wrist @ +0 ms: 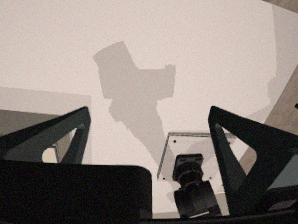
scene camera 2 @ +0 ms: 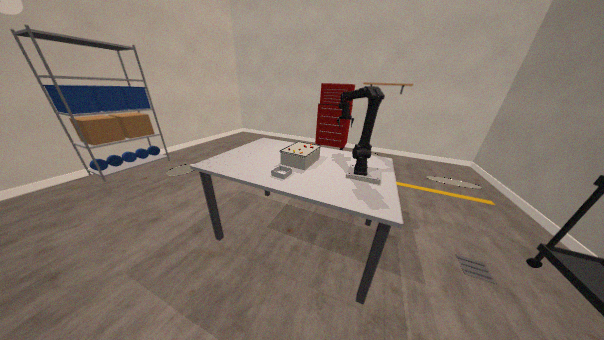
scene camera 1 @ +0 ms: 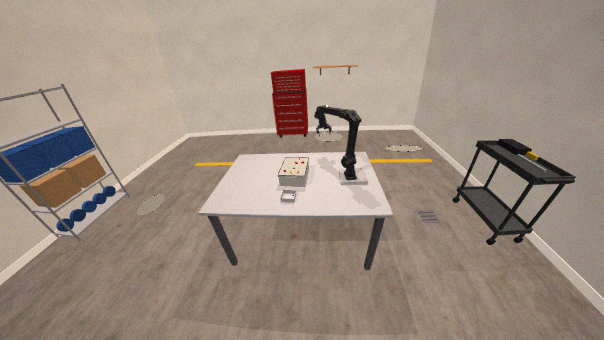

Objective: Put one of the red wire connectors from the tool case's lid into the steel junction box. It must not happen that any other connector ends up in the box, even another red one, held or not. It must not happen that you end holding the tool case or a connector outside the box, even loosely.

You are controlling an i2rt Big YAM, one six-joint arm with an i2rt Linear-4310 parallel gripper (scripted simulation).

Observation:
The pictures show: my gripper and a grey tool case.

